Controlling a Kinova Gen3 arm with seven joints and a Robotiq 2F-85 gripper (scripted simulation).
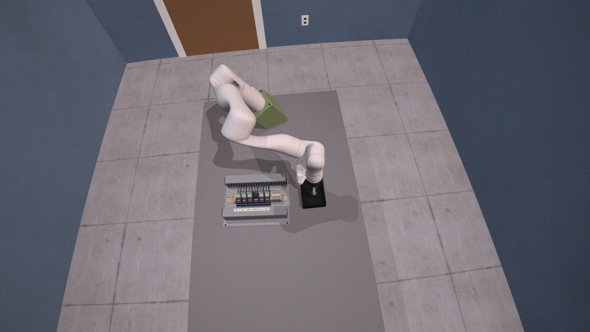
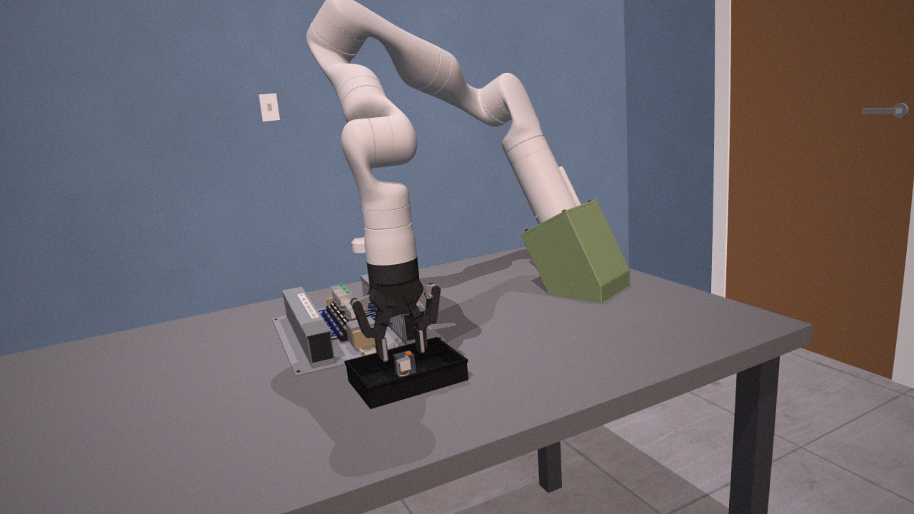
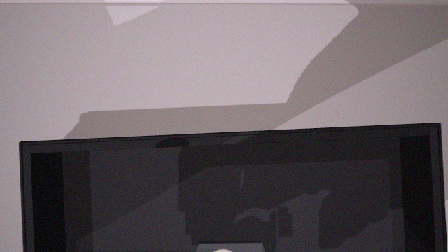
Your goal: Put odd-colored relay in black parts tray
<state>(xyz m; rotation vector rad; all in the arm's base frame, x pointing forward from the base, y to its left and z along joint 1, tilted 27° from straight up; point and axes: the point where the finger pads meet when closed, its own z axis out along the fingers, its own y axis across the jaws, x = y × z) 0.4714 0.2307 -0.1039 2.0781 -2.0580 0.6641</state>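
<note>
The relay is 30 mm below my hand. Round my hand: black parts tray 40 mm below; relay panel 280 mm to the right, 30 mm below, 10 mm ahead.
</note>
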